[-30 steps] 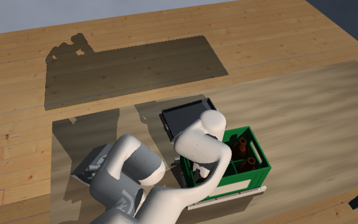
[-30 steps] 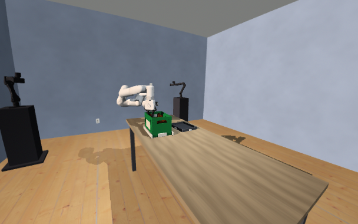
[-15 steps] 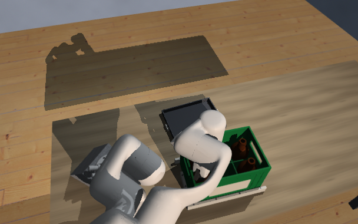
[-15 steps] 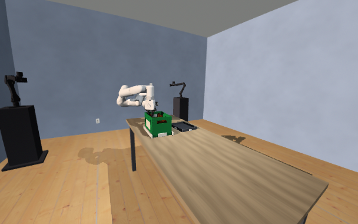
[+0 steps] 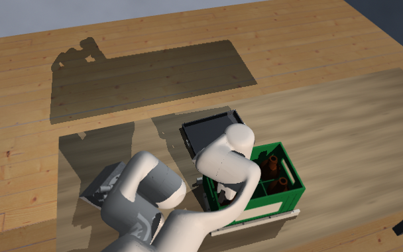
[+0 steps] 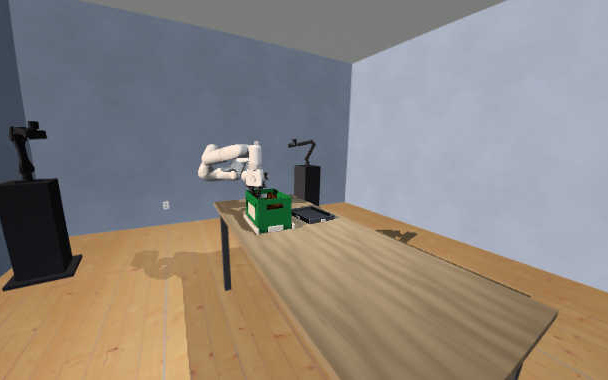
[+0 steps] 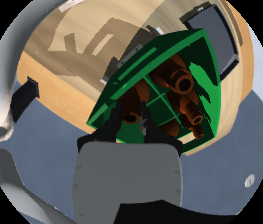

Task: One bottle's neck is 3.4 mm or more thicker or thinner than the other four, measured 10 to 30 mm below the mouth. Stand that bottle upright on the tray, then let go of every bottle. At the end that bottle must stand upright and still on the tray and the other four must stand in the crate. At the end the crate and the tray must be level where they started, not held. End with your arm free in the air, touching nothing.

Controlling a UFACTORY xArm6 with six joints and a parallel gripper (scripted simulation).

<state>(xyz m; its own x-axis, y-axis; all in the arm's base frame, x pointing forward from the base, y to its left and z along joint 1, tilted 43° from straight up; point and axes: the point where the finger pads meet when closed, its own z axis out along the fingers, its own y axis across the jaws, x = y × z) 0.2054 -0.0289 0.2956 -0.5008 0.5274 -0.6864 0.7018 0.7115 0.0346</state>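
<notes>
My gripper is now 100 mm short of the green crate, 70 mm above it and 30 mm to the right of it. Also, from my hand: dark tray 320 mm to the left, 150 mm below, 130 mm ahead.
</notes>
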